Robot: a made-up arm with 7 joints. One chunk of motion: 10 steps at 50 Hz.
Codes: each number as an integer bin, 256 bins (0 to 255) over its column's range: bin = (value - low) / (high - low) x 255, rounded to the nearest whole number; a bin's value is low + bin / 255 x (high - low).
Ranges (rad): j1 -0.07..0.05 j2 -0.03..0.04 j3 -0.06..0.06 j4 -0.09..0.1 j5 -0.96..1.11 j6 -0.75..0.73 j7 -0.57..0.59
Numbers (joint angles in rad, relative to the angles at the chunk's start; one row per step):
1: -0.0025 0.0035 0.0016 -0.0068 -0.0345 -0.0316 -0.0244
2: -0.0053 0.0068 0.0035 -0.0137 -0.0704 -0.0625 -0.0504
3: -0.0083 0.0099 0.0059 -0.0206 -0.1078 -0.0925 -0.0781
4: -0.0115 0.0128 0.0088 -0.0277 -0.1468 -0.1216 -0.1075
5: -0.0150 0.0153 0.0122 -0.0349 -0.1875 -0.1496 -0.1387
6: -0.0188 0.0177 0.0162 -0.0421 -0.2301 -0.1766 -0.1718
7: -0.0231 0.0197 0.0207 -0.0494 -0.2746 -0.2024 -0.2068
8: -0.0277 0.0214 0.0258 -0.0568 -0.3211 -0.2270 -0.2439
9: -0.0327 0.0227 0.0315 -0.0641 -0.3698 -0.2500 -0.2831
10: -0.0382 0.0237 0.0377 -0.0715 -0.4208 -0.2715 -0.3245
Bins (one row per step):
1: 143 122 131 112 114 124 120
2: 137 134 135 102 110 118 114
3: 131 145 140 93 105 113 108
4: 124 156 146 84 100 108 102
5: 117 165 153 74 95 103 95
6: 109 174 162 64 90 99 88
7: 100 181 171 54 84 94 80
8: 90 187 182 45 79 90 72
9: 79 192 194 35 73 86 63
10: 68 196 208 25 66 82 54

